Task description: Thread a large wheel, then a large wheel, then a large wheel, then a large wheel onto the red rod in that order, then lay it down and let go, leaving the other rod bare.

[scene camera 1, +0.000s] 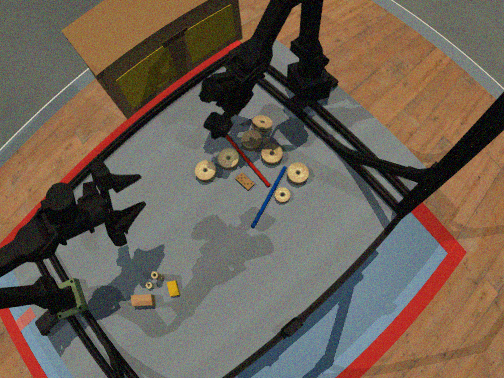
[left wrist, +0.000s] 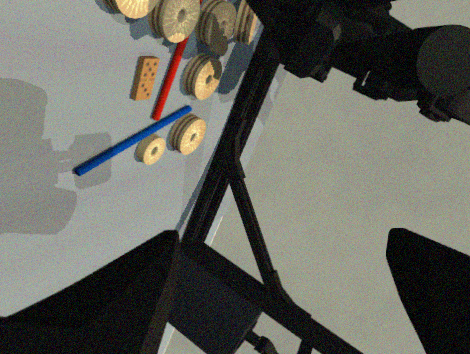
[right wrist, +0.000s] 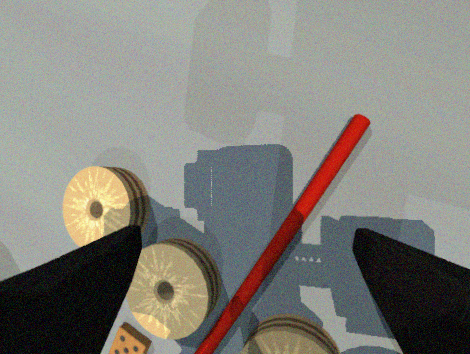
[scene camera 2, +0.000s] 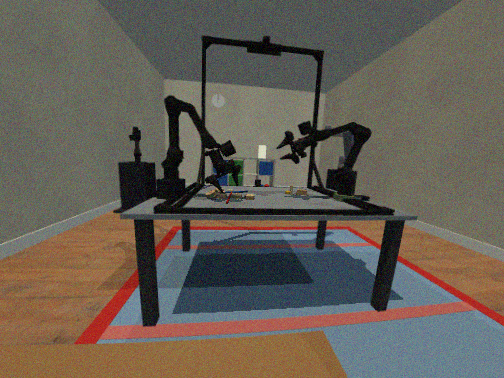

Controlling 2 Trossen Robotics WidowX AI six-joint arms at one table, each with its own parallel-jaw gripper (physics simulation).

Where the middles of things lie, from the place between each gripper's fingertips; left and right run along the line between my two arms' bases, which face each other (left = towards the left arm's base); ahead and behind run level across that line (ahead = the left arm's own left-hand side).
I see my left gripper 5 cm past the domino tile [left wrist: 147, 67], 21 cm to the left of it and 25 cm above it. The rest, counted from my left hand: red rod [right wrist: 358, 125] (3 cm ahead, 26 cm to the right, 24 cm below); blue rod [left wrist: 103, 157] (13 cm behind, 23 cm to the right, 24 cm below).
I see the red rod 60 mm behind my right hand and 50 mm below it. From my right hand the other things lie so: domino tile 140 mm behind, 50 mm to the left, 50 mm below; then blue rod 220 mm behind, 30 mm to the left, 50 mm below.
